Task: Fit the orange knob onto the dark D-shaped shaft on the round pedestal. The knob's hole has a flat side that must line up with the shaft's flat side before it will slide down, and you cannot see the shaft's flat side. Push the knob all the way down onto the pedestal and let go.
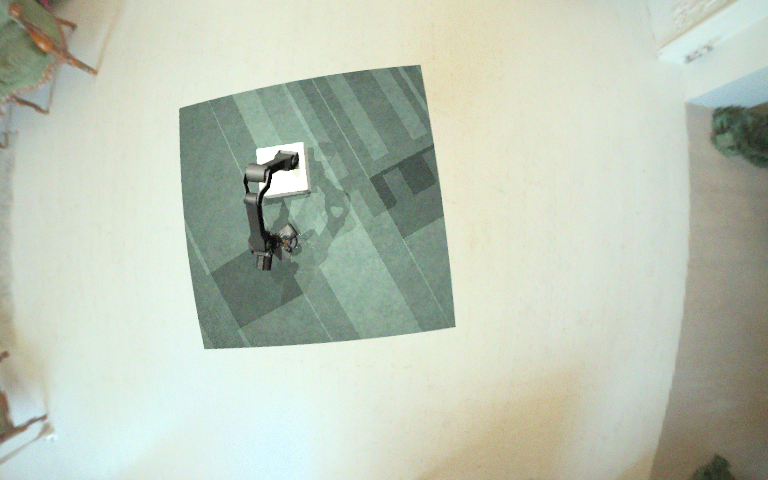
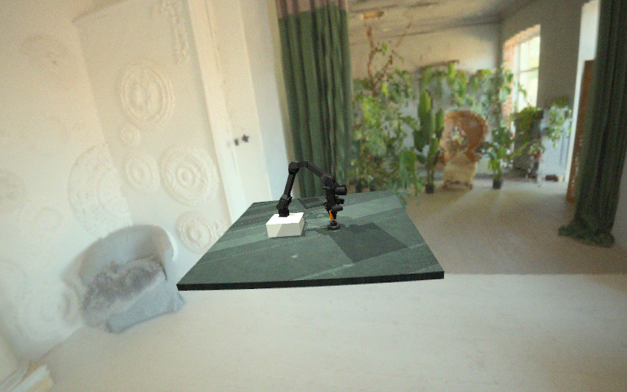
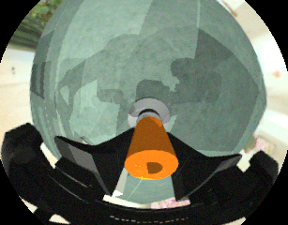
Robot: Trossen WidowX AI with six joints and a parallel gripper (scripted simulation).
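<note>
Right now the orange knob is 2 cm above my gripper tip. From my gripper tip the other things lie so: round pedestal: 4 cm below.
</note>
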